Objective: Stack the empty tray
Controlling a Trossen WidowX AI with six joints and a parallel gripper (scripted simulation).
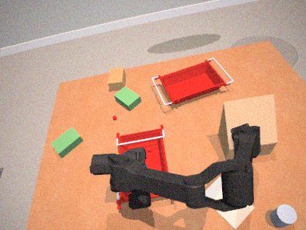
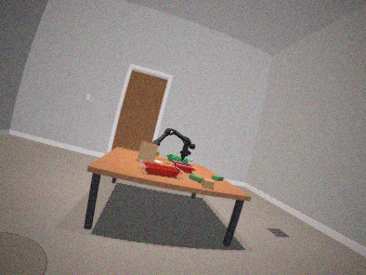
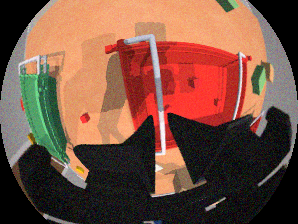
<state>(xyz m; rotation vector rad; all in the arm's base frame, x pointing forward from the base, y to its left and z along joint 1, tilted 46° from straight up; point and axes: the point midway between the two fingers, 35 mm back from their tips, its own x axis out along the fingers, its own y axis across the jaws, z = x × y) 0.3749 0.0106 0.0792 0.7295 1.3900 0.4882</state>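
The red tray is 330 mm behind my gripper tip, 460 mm to the right of it and 40 mm below it. From my gripper tip the other things lie so: grey cylinder: 400 mm behind, 200 mm to the left, 50 mm below; then tiny red cube: 90 mm ahead, 390 mm to the right, 80 mm below; then white sheet: 260 mm behind, 110 mm to the left, 80 mm below.
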